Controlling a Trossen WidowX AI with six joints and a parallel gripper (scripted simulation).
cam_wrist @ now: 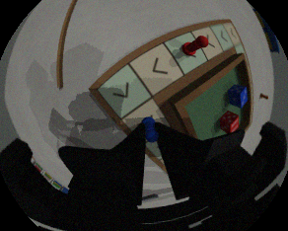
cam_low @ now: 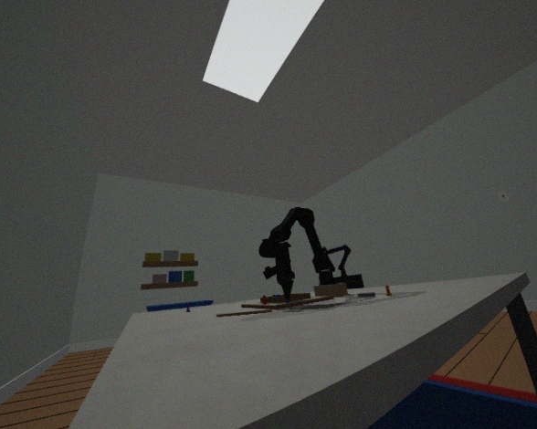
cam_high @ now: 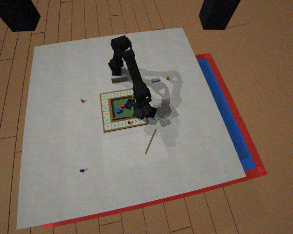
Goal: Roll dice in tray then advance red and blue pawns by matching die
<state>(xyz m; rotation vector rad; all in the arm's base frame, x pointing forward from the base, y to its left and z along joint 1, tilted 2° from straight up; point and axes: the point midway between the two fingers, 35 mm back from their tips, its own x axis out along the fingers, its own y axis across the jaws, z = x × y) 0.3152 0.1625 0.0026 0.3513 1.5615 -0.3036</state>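
Now: gripper tip 60 mm short of the red pawn, 80 mm to the left of it and 10 mm below it. Round my gripper tip: green tray: 50 mm behind, 120 mm to the right, 10 mm below; then wooden stick: 180 mm ahead, 50 mm to the left, 20 mm below; then blue pawn: 10 mm above.
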